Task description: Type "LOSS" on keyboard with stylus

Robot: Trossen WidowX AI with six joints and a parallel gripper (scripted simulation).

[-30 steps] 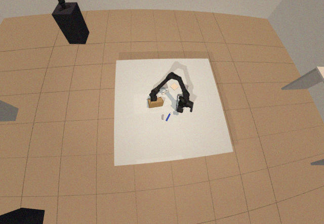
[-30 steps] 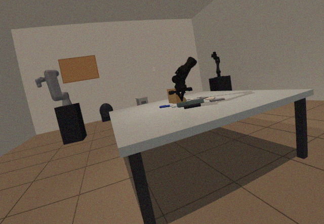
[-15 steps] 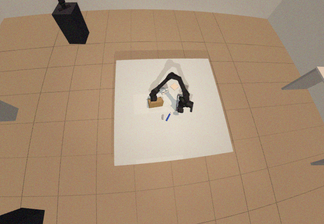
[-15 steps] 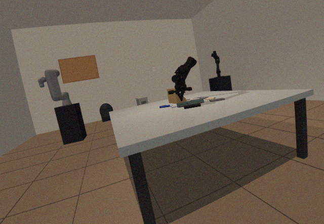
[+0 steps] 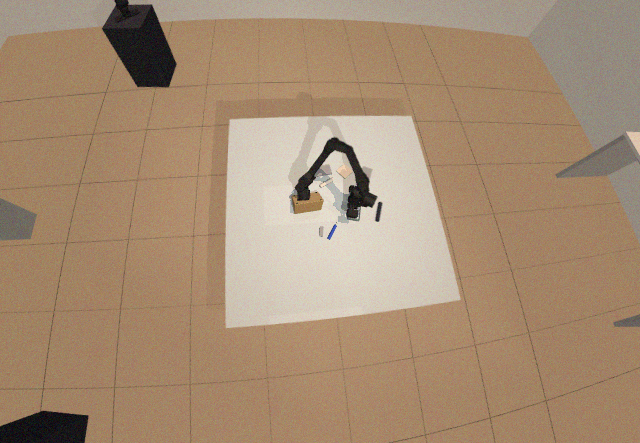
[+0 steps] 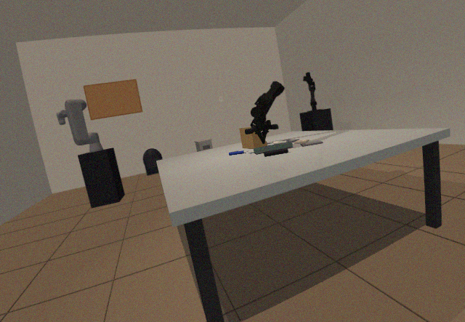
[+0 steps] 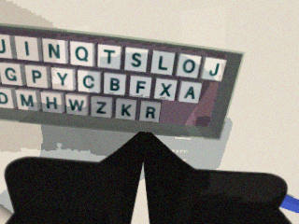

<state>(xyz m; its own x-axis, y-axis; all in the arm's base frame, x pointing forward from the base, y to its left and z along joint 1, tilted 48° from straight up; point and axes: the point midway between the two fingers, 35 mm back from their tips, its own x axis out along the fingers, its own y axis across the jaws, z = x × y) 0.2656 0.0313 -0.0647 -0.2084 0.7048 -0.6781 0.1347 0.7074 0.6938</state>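
Right now my gripper tip is 110 mm to the left of the blue stylus, 90 mm past it and 30 mm above it. Also, from my gripper tip: pale rod 170 mm to the left, 130 mm behind, 30 mm below; dark bar 180 mm ahead, 30 mm below, 10 mm to the right; grey stylus tip 90 mm to the right, 80 mm behind, 30 mm below.
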